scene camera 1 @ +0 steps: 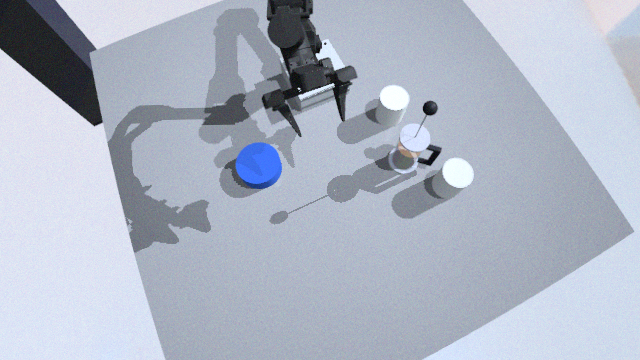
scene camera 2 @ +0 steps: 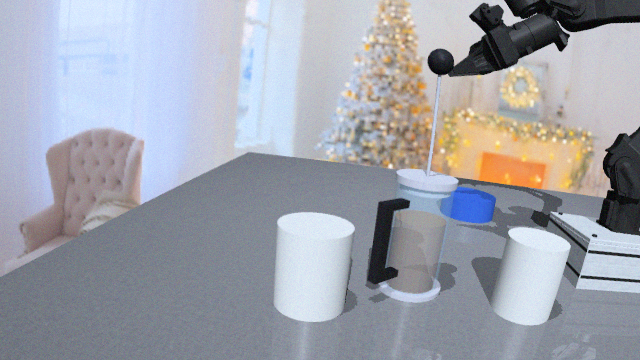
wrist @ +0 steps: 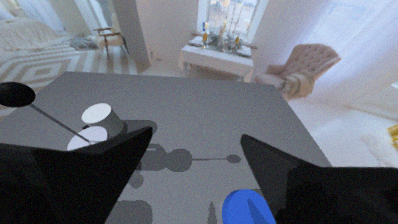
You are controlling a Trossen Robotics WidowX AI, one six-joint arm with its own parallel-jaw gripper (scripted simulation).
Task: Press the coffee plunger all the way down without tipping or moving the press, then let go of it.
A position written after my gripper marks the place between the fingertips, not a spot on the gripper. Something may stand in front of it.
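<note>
Glass coffee press (scene camera 2: 410,232), (scene camera 1: 404,157). Blue disc (scene camera 1: 258,164). My gripper (scene camera 2: 450,72), (scene camera 1: 322,129), (wrist: 197,134): open, holding nothing.
</note>
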